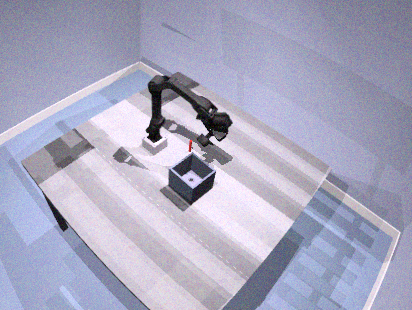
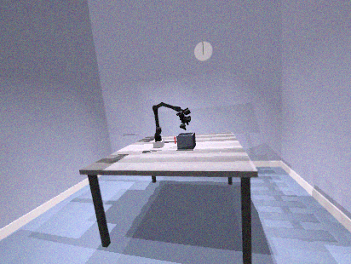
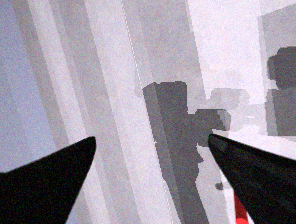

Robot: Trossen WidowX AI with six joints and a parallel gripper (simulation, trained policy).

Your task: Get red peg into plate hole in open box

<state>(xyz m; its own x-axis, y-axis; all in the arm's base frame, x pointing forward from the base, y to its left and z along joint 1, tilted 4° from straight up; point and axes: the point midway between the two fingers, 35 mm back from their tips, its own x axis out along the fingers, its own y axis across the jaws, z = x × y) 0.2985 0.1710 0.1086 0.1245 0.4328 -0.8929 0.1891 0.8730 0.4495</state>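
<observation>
Now: the red peg 14 cm behind my gripper tip, 13 cm below it and 6 cm to the right of it.
</observation>
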